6 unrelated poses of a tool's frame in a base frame.
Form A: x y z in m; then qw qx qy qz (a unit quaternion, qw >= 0).
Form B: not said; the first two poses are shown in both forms.
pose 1, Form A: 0.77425, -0.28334, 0.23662, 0.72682, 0.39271, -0.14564, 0.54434
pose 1, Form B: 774.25, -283.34, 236.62, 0.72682, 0.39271, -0.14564, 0.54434
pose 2, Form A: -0.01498, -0.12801, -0.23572, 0.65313, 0.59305, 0.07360, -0.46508
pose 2, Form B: -14.98, -128.01, -235.72, 0.65313, 0.59305, 0.07360, -0.46508
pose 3, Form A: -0.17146, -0.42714, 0.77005, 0.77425, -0.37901, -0.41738, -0.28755
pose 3, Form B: -171.46, -427.14, 770.05, 0.77425, -0.37901, -0.41738, -0.28755
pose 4, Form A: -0.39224, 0.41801, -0.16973, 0.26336, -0.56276, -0.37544, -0.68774
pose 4, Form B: -392.24, 418.01, -169.73, 0.26336, -0.56276, -0.37544, -0.68774
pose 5, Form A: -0.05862, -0.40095, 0.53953, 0.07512, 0.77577, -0.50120, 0.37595
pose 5, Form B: -58.62, -400.95, 539.53, 0.07512, 0.77577, -0.50120, 0.37595
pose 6, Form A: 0.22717, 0.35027, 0.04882, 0.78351, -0.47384, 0.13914, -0.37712
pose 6, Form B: 227.17, 350.27, 48.82, 0.78351, -0.47384, 0.13914, -0.37712
